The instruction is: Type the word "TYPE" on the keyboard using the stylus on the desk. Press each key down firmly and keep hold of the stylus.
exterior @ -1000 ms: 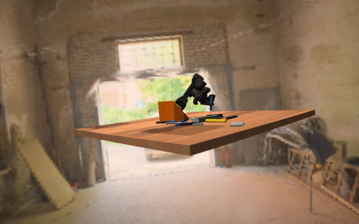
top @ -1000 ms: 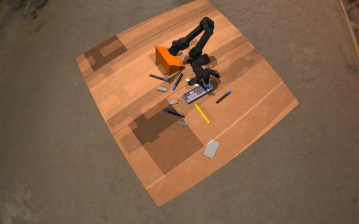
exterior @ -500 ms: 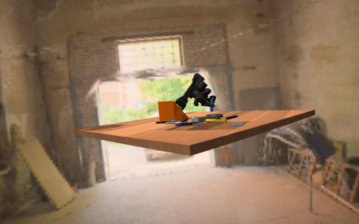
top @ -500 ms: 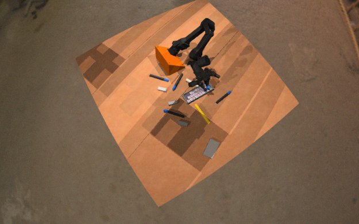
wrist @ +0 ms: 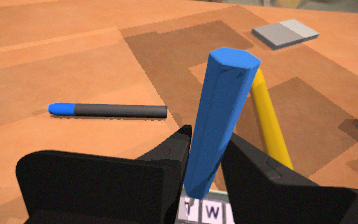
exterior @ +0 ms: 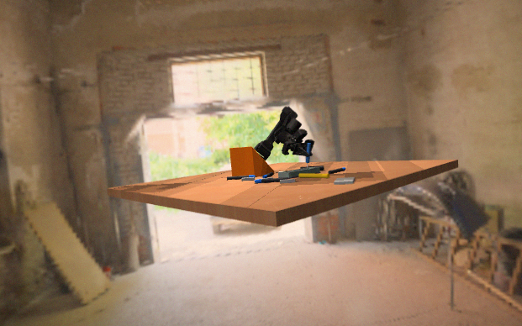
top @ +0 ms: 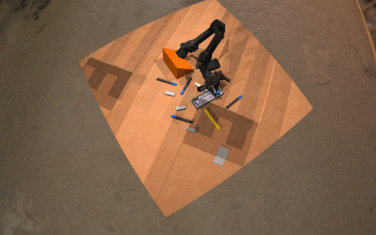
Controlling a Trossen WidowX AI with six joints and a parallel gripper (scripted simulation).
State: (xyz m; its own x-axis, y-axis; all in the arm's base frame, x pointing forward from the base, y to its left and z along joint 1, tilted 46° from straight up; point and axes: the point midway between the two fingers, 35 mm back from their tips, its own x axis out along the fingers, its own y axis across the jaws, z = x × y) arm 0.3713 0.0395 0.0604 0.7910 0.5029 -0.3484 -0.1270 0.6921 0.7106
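The yellow stick is 10 cm ahead of my gripper tip, 8 cm to the right of it and 8 cm below it. Round my gripper tip: dark cylinder 14 cm behind, 13 cm to the left, 8 cm below; blue stylus 2 cm below, 2 cm behind; white cylinder 13 cm behind, 8 cm below, 4 cm to the right.
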